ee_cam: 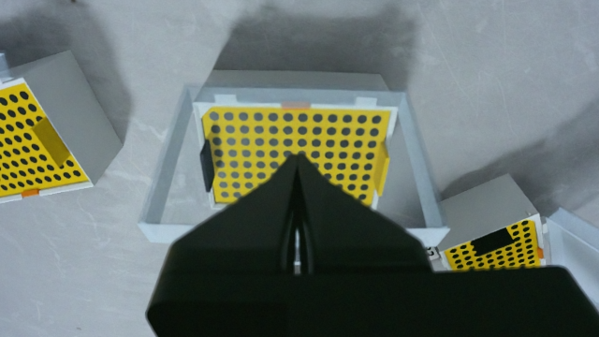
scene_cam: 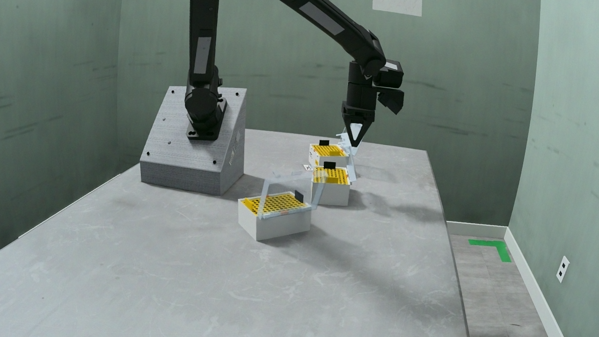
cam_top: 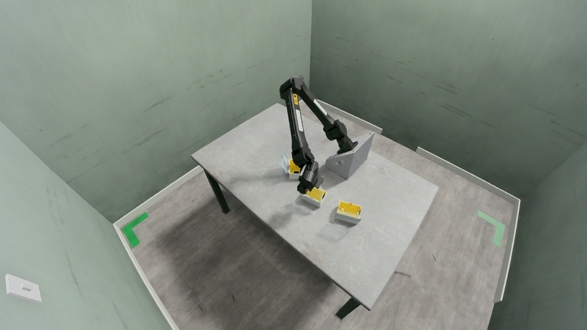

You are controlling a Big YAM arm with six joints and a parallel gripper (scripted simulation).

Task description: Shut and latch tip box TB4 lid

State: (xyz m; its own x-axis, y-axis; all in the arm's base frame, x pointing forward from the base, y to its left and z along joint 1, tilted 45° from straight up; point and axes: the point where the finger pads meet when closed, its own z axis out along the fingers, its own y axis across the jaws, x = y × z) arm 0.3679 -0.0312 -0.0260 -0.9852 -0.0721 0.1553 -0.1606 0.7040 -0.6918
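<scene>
Right now the tip box is 5 cm behind my hand, 1 cm to the right of it and 7 cm below it. From my hand the other things lie so: tag (18 cm behind, 17 cm to the right, 13 cm below).
</scene>
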